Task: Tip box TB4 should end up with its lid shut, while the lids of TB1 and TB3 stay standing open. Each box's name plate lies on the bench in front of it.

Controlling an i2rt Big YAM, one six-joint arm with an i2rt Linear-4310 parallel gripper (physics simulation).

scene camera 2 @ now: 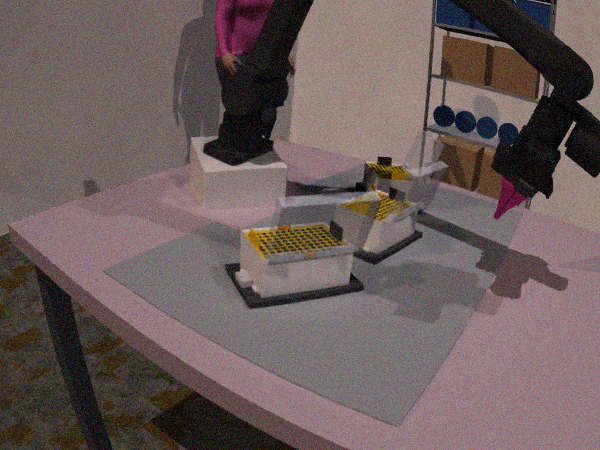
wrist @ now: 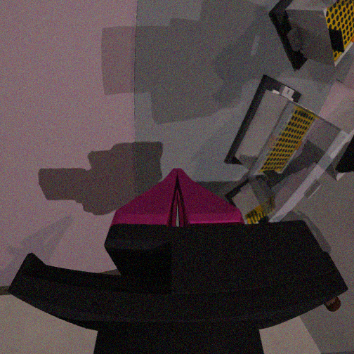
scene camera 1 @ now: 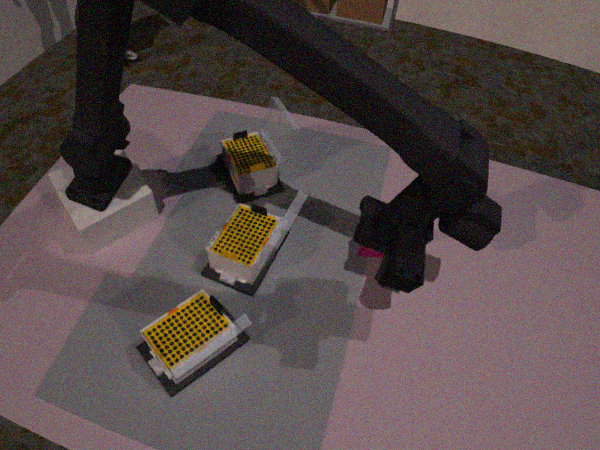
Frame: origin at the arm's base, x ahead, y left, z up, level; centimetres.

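Where they show: gripper, fingertip midpoint: (scene camera 2: pixel 495 217) (scene camera 1: pixel 360 252); arm's base, origin of the base link: (scene camera 2: pixel 238 150) (scene camera 1: pixel 100 181).
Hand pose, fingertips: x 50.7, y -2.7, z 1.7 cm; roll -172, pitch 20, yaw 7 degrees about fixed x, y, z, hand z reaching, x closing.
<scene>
Things, the pixels of their top centre, and the offset from my fingertips. "spot": a spot on its surface instead. Level surfaces: height alone.
- middle box, middle of its top: (scene camera 2: pixel 373 199) (scene camera 1: pixel 238 229) dx -21.3, dy +1.2, dz -3.5 cm
- far box, middle of its top: (scene camera 2: pixel 385 168) (scene camera 1: pixel 242 152) dx -27.7, dy +20.7, dz -3.5 cm
- middle lid, surface spot: (scene camera 1: pixel 294 207) spot: dx -11.8, dy +2.3, dz +4.3 cm
- far lid, surface spot: (scene camera 1: pixel 286 114) spot: dx -20.0, dy +25.7, dz +4.4 cm
- grey mat, its level: dz -10.1 cm
- pink bench, its level: dz -10.4 cm
Three white tip boxes with yellow perforated racks stand in a row on dark bases: the near box (scene camera 1: pixel 185 330) (scene camera 2: pixel 305 272), the middle box (scene camera 1: pixel 243 235) (scene camera 2: pixel 387 232) (wrist: pixel 287 142) and the far box (scene camera 1: pixel 257 180) (wrist: pixel 255 212). Clear lids stand open on all three: the near lid (scene camera 2: pixel 320 201), the middle lid (scene camera 1: pixel 294 207) and the far lid (scene camera 1: pixel 286 114). No name plate is legible, so I cannot tell which box is TB1, TB3 or TB4. My gripper (scene camera 2: pixel 497 216) (wrist: pixel 176 174) is shut and empty, raised above the bench, to the right of the boxes in both scene views.
The boxes stand on a grey mat (scene camera 1: pixel 280 405) (scene camera 2: pixel 350 370) on the pink bench (scene camera 1: pixel 475 360) (scene camera 2: pixel 540 380). A white block (scene camera 1: pixel 120 227) (scene camera 2: pixel 242 187) carries the arm's base left of the far boxes. A person (scene camera 2: pixel 240 30) and a shelf unit (scene camera 2: pixel 429 75) stand behind the bench.
</scene>
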